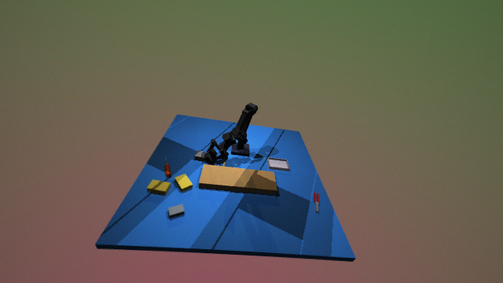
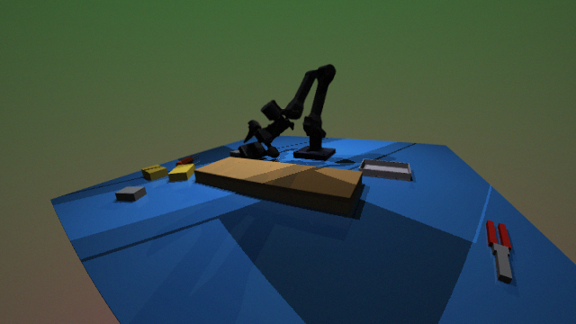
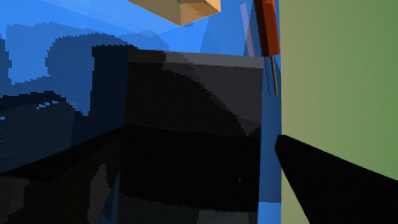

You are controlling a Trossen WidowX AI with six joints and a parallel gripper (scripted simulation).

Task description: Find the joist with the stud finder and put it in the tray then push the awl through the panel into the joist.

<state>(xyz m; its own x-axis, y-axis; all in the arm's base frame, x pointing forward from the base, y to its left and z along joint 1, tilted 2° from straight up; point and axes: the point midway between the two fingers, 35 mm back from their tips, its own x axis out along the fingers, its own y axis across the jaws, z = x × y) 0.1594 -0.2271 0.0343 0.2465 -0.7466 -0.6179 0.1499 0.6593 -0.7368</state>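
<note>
Right now my gripper tip is 3 cm past the stud finder, 2 cm above it and 1 cm to the left of it. Also, from my gripper tip: grey block: 7 cm to the right, 4 cm behind, 3 cm below; then grey tray: 55 cm to the left, 3 cm below, 3 cm ahead.
</note>
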